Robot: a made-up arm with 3 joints. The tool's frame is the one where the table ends. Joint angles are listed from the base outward.
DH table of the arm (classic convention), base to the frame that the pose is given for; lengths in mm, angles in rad. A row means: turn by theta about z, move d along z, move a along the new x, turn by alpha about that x. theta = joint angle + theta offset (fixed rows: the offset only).
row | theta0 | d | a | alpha
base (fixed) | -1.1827 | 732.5 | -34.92 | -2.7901
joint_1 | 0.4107 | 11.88 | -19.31 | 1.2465
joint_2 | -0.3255 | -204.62 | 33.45 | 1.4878
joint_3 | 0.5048 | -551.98 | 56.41 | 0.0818
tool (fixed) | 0.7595 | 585.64 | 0 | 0
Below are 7 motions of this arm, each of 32 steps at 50 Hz.
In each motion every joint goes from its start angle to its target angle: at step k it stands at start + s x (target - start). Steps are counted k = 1, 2, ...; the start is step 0. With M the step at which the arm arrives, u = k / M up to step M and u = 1 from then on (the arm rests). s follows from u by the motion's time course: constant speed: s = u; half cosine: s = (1 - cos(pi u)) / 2; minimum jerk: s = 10 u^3 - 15 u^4 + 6 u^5.
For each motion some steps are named. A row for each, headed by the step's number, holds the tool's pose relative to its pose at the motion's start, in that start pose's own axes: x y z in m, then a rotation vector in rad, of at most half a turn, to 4 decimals.
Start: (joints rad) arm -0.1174 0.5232 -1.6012
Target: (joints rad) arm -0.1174 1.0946 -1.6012
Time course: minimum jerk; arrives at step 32
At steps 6, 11, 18, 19, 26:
6: 0.0009 0.0004 -0.0006 -0.0091 0.0263 0.0013
11: 0.0042 0.0016 -0.0028 -0.0420 0.1217 0.0059
18: 0.0106 0.0041 -0.0089 -0.1147 0.3324 0.0160
19: 0.0114 0.0044 -0.0099 -0.1250 0.3625 0.0174
26: 0.0149 0.0059 -0.0152 -0.1771 0.5133 0.0247

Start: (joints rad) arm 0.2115 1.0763 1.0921
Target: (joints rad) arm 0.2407 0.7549 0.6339
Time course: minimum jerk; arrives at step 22
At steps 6, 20, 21, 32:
6: -0.0034 0.0013 0.0031 -0.0343 0.0218 -0.0646
20: -0.0226 0.0208 0.0260 -0.2994 0.1217 -0.4921
21: -0.0227 0.0210 0.0262 -0.3013 0.1220 -0.4949
32: -0.0227 0.0210 0.0262 -0.3016 0.1221 -0.4953

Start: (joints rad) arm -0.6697 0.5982 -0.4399
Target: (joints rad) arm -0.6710 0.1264 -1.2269
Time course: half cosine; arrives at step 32
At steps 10, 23, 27, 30, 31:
10: -0.0158 0.0029 0.0094 -0.0805 -0.0881 -0.1740
23: -0.0578 0.0232 0.0197 -0.2256 -0.3819 -0.6328
27: -0.0656 0.0290 0.0188 -0.2412 -0.4522 -0.7259
30: -0.0686 0.0315 0.0182 -0.2459 -0.4811 -0.7627
31: -0.0690 0.0319 0.0181 -0.2466 -0.4853 -0.7680

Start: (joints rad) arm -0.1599 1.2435 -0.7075
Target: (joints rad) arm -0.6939 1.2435 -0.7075
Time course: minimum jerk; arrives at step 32
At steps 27, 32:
27: 0.0816 0.0187 0.1074 -0.4146 0.0629 0.3042
32: 0.0841 0.0203 0.1104 -0.4274 0.0649 0.3135

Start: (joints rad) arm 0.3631 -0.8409 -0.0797
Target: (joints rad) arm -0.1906 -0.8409 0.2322
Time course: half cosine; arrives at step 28
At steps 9, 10, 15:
9: 0.0094 -0.0078 -0.0203 0.0031 -0.1144 0.1246
10: 0.0118 -0.0093 -0.0243 0.0026 -0.1384 0.1508
15: 0.0264 -0.0165 -0.0452 -0.0072 -0.2717 0.2960

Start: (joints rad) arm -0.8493 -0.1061 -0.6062
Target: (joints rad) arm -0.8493 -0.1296 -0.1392
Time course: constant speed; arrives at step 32
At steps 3, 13, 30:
3: 0.0031 0.0005 0.0000 0.0011 0.0009 0.0436
13: 0.0134 0.0030 0.0000 0.0041 0.0043 0.1891
30: 0.0298 0.0107 -0.0001 0.0076 0.0117 0.4363

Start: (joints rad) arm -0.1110 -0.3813 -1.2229
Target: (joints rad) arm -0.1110 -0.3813 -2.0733
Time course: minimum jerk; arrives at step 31
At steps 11, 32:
11: -0.0152 0.0000 0.0009 -0.0116 -0.0122 -0.2057
32: -0.0579 0.0191 0.0021 -0.0478 -0.0504 -0.8476

